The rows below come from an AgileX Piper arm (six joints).
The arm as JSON. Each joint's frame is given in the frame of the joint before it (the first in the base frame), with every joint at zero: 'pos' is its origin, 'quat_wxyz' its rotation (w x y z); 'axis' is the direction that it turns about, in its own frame. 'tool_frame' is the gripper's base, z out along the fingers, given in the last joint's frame.
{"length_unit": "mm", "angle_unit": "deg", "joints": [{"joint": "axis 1", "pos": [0.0, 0.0, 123.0], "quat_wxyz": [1.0, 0.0, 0.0, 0.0], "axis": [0.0, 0.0, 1.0]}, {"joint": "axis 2", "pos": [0.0, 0.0, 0.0], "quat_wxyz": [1.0, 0.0, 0.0, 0.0], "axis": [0.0, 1.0, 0.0]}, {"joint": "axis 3", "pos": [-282.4, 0.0, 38.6], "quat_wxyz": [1.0, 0.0, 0.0, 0.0], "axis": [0.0, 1.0, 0.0]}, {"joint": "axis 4", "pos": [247.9, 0.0, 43.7], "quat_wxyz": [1.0, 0.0, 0.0, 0.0], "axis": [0.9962, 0.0, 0.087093]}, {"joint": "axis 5", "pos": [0.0, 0.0, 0.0], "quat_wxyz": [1.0, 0.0, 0.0, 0.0], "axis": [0.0, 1.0, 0.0]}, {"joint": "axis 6", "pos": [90.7, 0.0, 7.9], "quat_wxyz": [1.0, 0.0, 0.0, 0.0], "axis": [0.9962, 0.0, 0.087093]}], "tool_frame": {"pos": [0.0, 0.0, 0.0], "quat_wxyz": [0.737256, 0.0, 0.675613, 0.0]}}
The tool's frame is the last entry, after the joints.
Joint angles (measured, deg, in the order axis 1, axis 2, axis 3, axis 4, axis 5, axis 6), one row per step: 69.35, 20.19, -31.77, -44.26, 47.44, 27.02; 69.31, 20.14, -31.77, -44.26, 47.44, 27.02; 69.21, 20.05, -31.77, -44.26, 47.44, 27.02; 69.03, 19.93, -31.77, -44.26, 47.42, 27.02; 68.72, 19.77, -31.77, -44.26, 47.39, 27.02; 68.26, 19.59, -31.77, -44.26, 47.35, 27.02; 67.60, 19.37, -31.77, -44.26, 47.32, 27.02; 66.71, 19.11, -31.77, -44.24, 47.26, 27.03; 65.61, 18.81, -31.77, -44.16, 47.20, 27.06; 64.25, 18.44, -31.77, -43.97, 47.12, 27.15; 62.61, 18.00, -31.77, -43.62, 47.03, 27.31; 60.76, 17.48, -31.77, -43.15, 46.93, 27.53
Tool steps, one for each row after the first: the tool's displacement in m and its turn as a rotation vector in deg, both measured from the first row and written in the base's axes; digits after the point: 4 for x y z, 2 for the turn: 0.0000, -0.0002, 0.0000, 0.05, -0.02, -0.04; -0.0001, -0.0006, 0.0001, 0.13, -0.05, -0.14; -0.0001, -0.0012, 0.0003, 0.26, -0.10, -0.31; -0.0002, -0.0020, 0.0005, 0.42, -0.17, -0.60; -0.0001, -0.0030, 0.0007, 0.61, -0.26, -1.03; -0.0001, -0.0044, 0.0009, 0.83, -0.36, -1.67; 0.0000, -0.0062, 0.0012, 1.12, -0.46, -2.52; 0.0000, -0.0082, 0.0015, 1.48, -0.53, -3.56; -0.0001, -0.0107, 0.0017, 2.01, -0.52, -4.84; -0.0003, -0.0136, 0.0019, 2.71, -0.38, -6.36; -0.0009, -0.0168, 0.0021, 3.60, -0.17, -8.06
